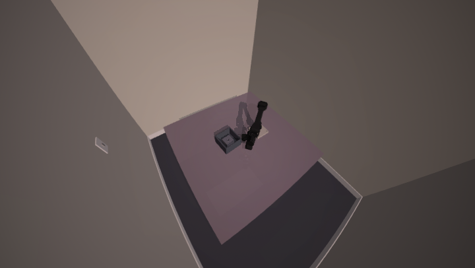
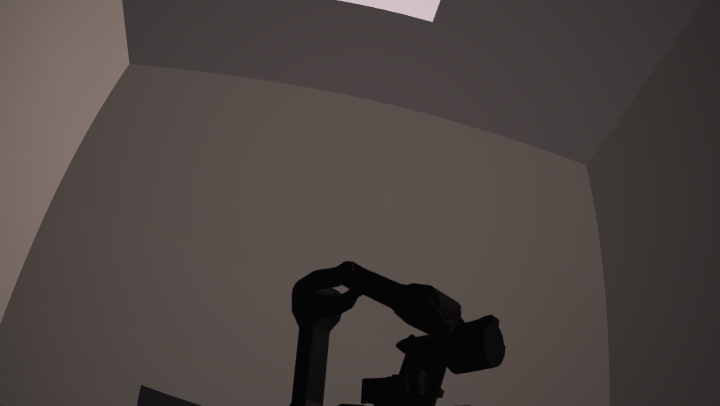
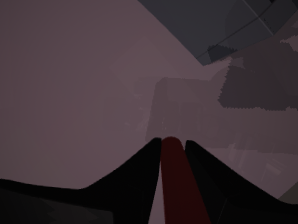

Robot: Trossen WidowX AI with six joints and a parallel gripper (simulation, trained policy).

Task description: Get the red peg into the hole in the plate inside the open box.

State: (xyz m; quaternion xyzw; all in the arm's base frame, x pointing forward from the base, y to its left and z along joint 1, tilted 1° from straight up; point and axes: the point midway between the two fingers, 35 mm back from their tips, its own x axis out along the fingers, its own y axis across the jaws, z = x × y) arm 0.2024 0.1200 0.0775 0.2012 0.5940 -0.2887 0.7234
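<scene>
The plate lies 140 mm to the right of my gripper tip, 130 mm ahead of it and 20 mm below it. Round my gripper tip: red peg (30 mm above, 10 mm to the left, 10 mm behind); grey box (140 mm to the right, 130 mm ahead, 40 mm below).
</scene>
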